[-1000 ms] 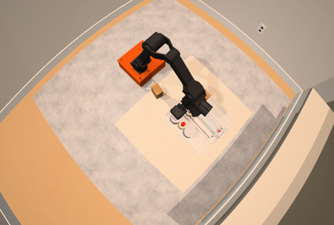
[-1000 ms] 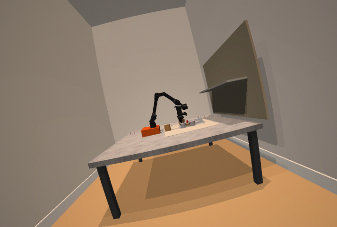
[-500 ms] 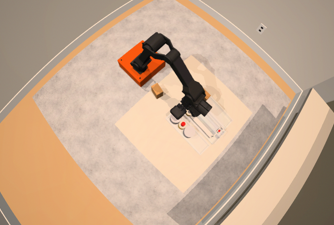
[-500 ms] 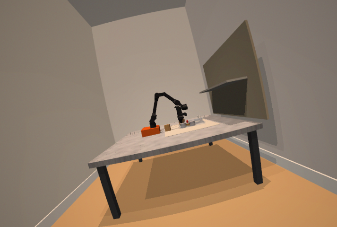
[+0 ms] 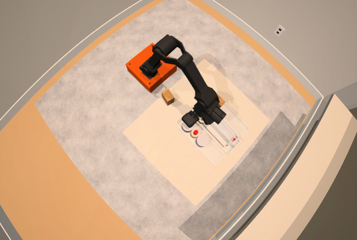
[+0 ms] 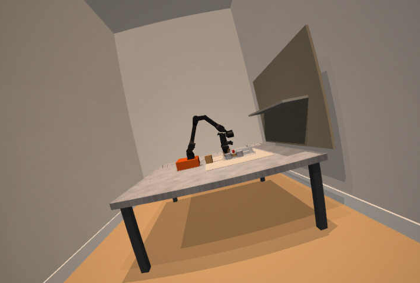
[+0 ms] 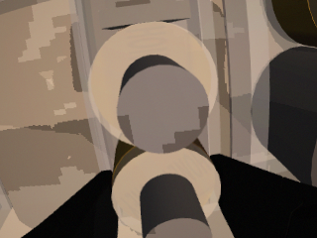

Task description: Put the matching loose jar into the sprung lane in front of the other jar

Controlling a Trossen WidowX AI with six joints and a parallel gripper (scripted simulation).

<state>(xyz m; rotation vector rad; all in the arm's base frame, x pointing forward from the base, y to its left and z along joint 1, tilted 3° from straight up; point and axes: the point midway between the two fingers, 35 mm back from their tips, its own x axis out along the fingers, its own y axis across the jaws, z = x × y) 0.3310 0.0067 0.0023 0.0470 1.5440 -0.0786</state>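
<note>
My gripper tip is 14 cm short of the clear pusher lane, 1 cm to the right of it and 1 cm above it. From my gripper tip the other things lie so: red marker: 22 cm ahead, 2 cm to the left, 4 cm above; then brown box: 17 cm behind, 4 cm to the right, 1 cm above.
</note>
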